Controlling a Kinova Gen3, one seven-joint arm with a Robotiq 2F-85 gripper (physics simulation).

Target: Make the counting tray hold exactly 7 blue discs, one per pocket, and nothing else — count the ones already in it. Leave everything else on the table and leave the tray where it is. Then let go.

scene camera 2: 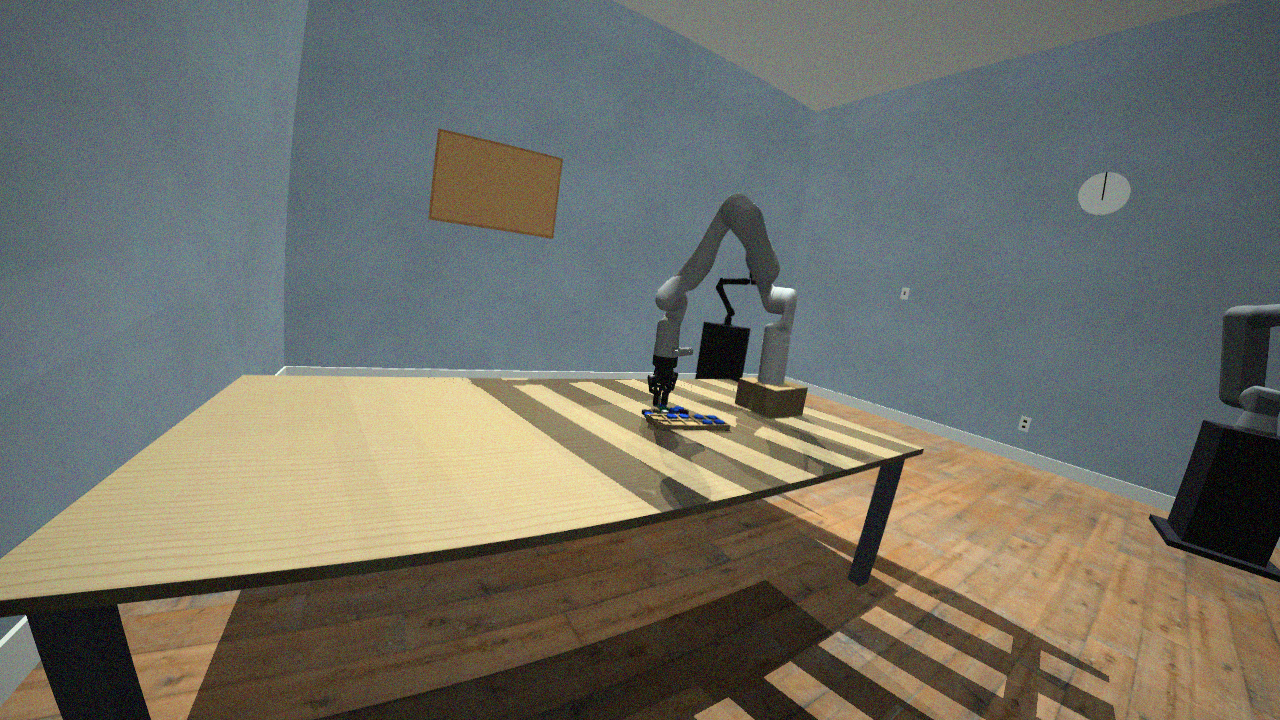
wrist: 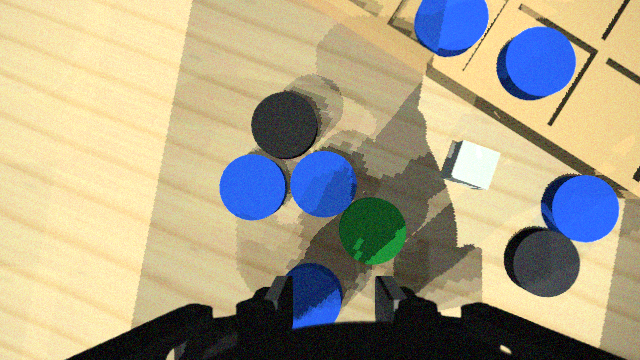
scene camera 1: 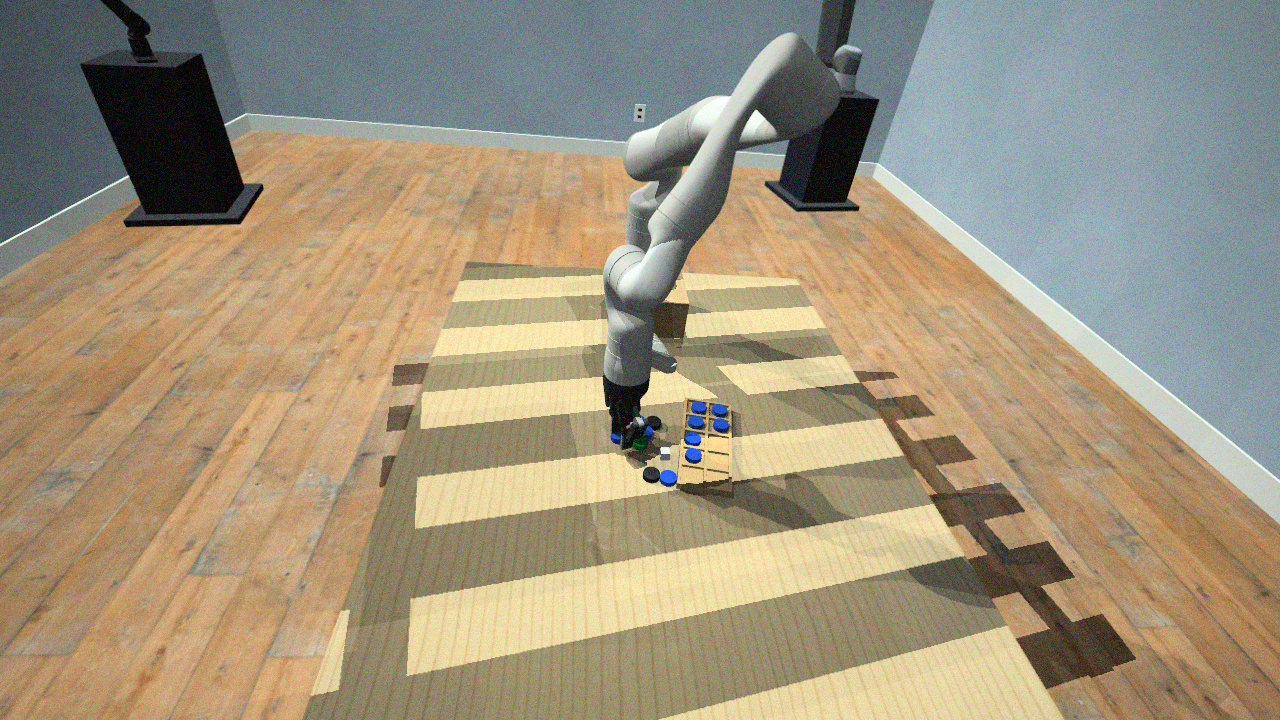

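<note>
The wooden counting tray (scene camera 1: 705, 485) (wrist: 577, 121) (scene camera 2: 662, 419) lies on the table and holds several blue discs, one per pocket. Two of them (wrist: 451, 22) (wrist: 539, 60) show in the wrist view. My gripper (wrist: 334, 298) (scene camera 1: 630, 433) (scene camera 2: 660, 399) is low over the table left of the tray. Its fingers stand apart on either side of a loose blue disc (wrist: 313, 293), nearer the left finger, and do not grip it. Two more loose blue discs (wrist: 253, 187) (wrist: 323, 183) lie side by side just ahead. Another blue disc (wrist: 581, 208) (scene camera 1: 669, 477) lies against the tray's side.
A green disc (wrist: 372, 230) lies close to the right finger. A black disc (wrist: 283, 124) touches the blue pair. A dark grey disc (wrist: 543, 261) (scene camera 1: 650, 475) and a white cube (wrist: 472, 164) lie near the tray. The arm's wooden base block (scene camera 2: 769, 397) stands behind.
</note>
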